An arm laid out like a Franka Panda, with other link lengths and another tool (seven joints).
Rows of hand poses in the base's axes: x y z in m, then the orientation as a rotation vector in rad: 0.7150 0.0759 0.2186 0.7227 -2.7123 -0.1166; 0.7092 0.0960 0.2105 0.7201 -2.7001 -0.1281; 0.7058 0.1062 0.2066 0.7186 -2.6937 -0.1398; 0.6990 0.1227 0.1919 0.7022 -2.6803 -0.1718; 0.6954 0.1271 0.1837 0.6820 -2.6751 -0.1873; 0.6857 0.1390 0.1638 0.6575 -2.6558 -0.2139; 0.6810 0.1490 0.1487 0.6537 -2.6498 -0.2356; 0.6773 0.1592 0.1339 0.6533 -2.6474 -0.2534; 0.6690 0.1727 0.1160 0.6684 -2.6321 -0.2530; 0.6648 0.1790 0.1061 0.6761 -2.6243 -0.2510; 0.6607 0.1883 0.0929 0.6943 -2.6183 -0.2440
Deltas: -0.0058 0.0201 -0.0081 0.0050 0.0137 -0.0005; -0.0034 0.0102 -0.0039 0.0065 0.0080 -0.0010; -0.0068 0.0165 -0.0147 0.0165 0.0209 -0.0119; -0.0036 0.0044 -0.0082 0.0061 0.0119 -0.0142; -0.0097 0.0119 -0.0199 0.0109 0.0273 -0.0155; -0.0047 0.0100 -0.0151 0.0135 0.0088 -0.0043; -0.0037 0.0102 -0.0148 0.0120 0.0040 -0.0024; -0.0083 0.0135 -0.0179 0.0006 0.0104 0.0138; -0.0042 0.0063 -0.0099 -0.0009 0.0051 0.0073; -0.0041 0.0093 -0.0132 -0.0020 0.0000 0.0146
